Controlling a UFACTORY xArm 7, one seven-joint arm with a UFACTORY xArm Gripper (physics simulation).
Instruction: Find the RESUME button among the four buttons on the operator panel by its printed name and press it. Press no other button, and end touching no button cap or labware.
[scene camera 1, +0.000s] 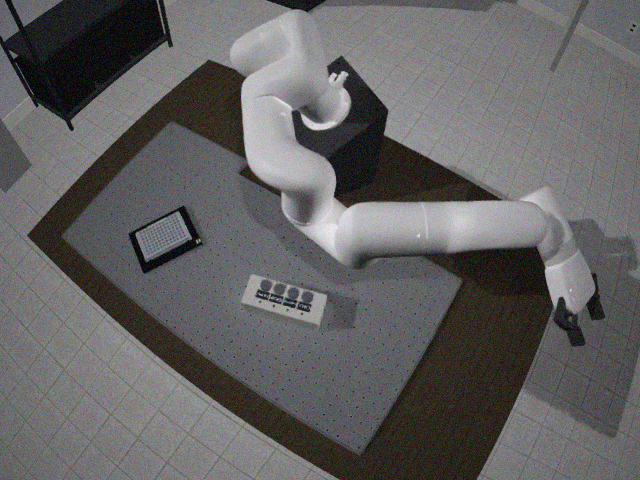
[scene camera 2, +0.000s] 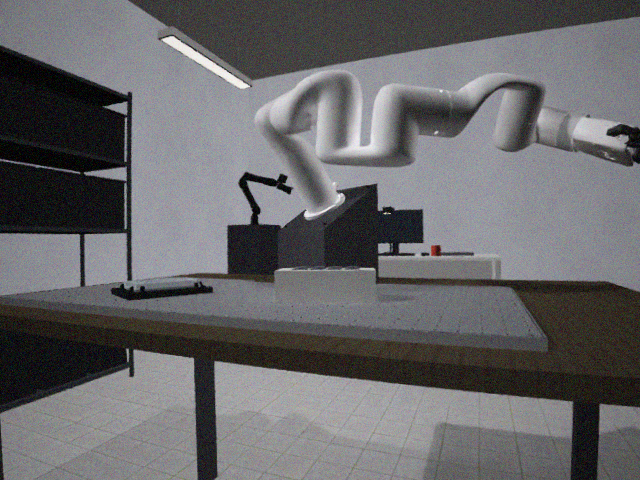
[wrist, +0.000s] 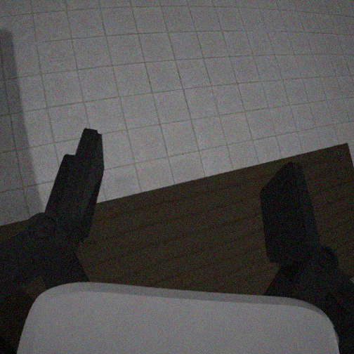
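Seen in the pictures: gripper, fingertip midpoint: (scene camera 1: 589, 331); arm's base, link origin: (scene camera 1: 326, 107) (scene camera 2: 325, 207).
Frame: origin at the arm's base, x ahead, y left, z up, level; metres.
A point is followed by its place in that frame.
The operator panel (scene camera 1: 281, 314) @[x 0.414, y 0.187, z -0.142 m] (scene camera 2: 324, 286) @[x 0.416, y 0.182, z -0.166 m] is a pale box standing on the grey perforated board. Four round grey button caps (scene camera 1: 265, 284) @[x 0.382, y 0.121, z -0.138 m] (scene camera 1: 279, 288) @[x 0.371, y 0.150, z -0.138 m] (scene camera 1: 293, 292) @[x 0.361, y 0.179, z -0.138 m] (scene camera 1: 307, 296) @[x 0.351, y 0.207, z -0.138 m] sit in a row on its top in scene camera 1, with dark printed labels beside them. The labels are too small and blurred to read surely, so I cannot tell which is RESUME. My gripper (scene camera 1: 587, 326) @[x 0.172, y 0.735, z 0.046 m] (wrist: 191, 163) is open and empty, high up beyond the right end of the table, far from the panel. In scene camera 2 it is partly cut off at the right edge.
A white well plate (scene camera 1: 164, 236) @[x 0.426, y -0.160, z -0.168 m] (scene camera 2: 165, 283) @[x 0.450, y -0.135, z -0.170 m] sits in a black holder on the grey board (scene camera 1: 217, 330) @[x 0.516, y 0.086, z -0.193 m] (scene camera 2: 444, 322) @[x 0.509, y 0.383, z -0.193 m], left of the panel. The brown table edge (scene camera 1: 454, 382) @[x 0.311, y 0.577, z -0.206 m] (wrist: 185, 230) surrounds the board. A dark pedestal (scene camera 1: 356, 155) @[x 0.034, y 0.111, z -0.063 m] (scene camera 2: 351, 242) @[x 0.059, y 0.098, z -0.096 m] carries the arm behind the panel. A dark shelf unit (scene camera 2: 129, 206) stands left.
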